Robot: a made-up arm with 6 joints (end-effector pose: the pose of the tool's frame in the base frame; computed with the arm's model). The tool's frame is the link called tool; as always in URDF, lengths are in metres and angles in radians.
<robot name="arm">
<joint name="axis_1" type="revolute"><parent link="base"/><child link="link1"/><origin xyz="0 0 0.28" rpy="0 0 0"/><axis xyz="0 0 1"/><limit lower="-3.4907" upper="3.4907" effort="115" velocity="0.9"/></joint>
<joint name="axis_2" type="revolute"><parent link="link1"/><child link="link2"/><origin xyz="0 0 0" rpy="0 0 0"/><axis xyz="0 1 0"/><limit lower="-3.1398" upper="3.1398" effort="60" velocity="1.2"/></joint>
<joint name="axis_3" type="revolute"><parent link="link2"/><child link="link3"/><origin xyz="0 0 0.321" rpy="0 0 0"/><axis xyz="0 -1 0"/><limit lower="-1.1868" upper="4.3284" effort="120" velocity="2.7"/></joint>
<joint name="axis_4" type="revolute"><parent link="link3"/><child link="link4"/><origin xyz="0 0 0" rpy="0 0 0"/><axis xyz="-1 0 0"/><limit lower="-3.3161" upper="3.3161" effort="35" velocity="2.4"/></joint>
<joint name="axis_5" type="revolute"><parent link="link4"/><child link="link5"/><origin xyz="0.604 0 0" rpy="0 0 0"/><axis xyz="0 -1 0"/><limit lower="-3.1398" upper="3.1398" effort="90" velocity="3.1"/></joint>
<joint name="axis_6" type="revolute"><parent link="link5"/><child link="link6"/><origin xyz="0 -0.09 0" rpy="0 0 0"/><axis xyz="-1 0 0"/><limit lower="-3.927" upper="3.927" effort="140" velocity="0.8"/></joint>
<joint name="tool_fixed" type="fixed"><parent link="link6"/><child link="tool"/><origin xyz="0 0 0" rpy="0 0 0"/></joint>
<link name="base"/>
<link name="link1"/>
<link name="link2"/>
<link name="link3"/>
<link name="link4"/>
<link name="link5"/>
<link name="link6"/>
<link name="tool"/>
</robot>
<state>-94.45 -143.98 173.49 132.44 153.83 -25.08</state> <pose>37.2 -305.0 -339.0 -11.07 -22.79 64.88</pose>
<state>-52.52 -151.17 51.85 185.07 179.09 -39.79</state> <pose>-363.2 621.0 -230.1 -135.10 -23.93 -52.61</pose>
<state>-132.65 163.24 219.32 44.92 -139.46 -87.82</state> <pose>-302.2 -234.0 509.3 29.07 62.56 132.10</pose>
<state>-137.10 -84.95 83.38 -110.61 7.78 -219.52</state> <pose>676.6 585.5 512.9 148.44 -14.30 50.41</pose>
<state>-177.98 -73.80 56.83 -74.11 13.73 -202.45</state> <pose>634.6 47.0 884.3 83.02 -44.02 20.53</pose>
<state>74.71 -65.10 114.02 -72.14 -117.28 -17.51</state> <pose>-209.1 -869.4 510.1 -63.29 -15.40 136.04</pose>
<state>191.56 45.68 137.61 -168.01 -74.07 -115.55</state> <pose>-205.7 -131.9 1108.6 115.14 -14.04 -0.32</pose>
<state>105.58 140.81 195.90 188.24 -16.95 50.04</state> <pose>-236.0 514.6 519.1 114.80 -71.72 113.24</pose>
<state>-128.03 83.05 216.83 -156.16 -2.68 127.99</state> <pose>109.8 6.8 780.1 -150.77 -43.76 50.47</pose>
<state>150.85 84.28 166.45 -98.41 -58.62 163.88</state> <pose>-434.3 227.1 898.2 -154.72 -32.20 -115.58</pose>
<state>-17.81 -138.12 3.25 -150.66 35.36 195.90</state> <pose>-603.0 276.1 452.5 100.99 -64.59 -156.45</pose>
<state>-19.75 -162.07 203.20 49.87 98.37 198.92</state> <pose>447.5 -222.3 98.6 57.47 -38.43 85.31</pose>
